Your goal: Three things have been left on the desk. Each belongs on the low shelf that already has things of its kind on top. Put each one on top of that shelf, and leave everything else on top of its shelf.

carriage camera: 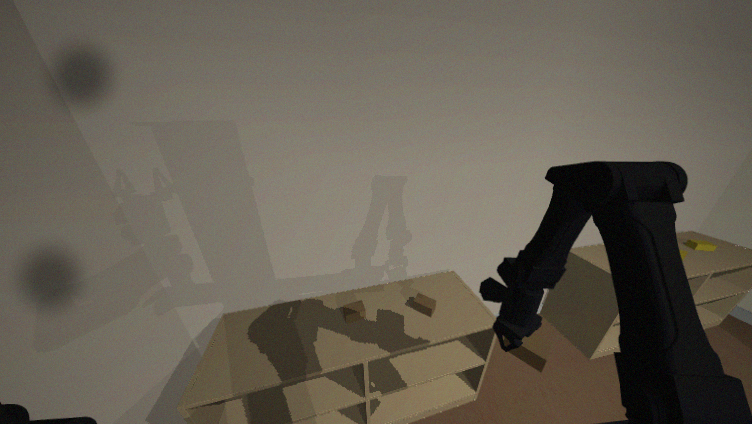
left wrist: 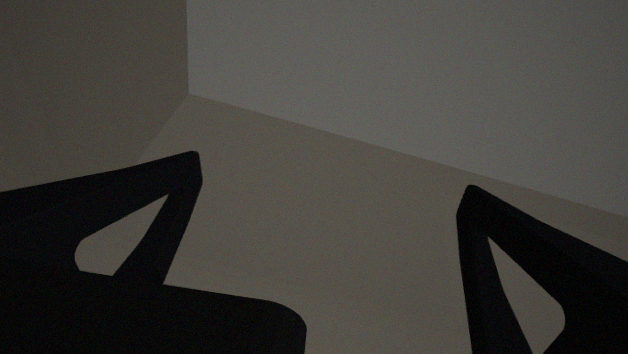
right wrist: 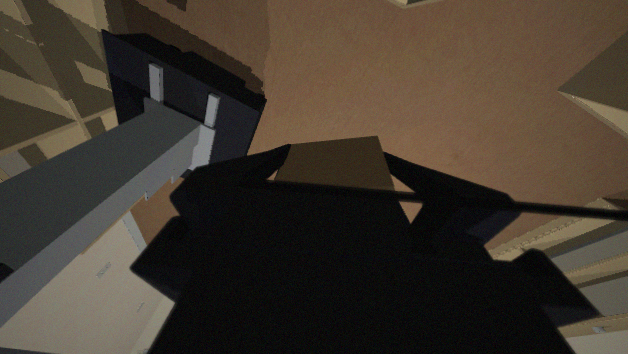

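Note:
My right gripper is shut on a brown block, held in the air over the floor, to the right of a low wooden shelf. Two brown blocks lie apart on that shelf's top. A second low shelf stands farther right, partly behind my right arm. A yellow block lies on its top, and part of another yellow thing shows beside the arm. My left gripper is open and empty, raised high before the walls. The desk does not show in the carriage view.
My dark base and the grey lift column fill the left of the right wrist view. Shelf parts show at its left and right. The wall rises behind both shelves. Arm shadows fall on the nearer shelf.

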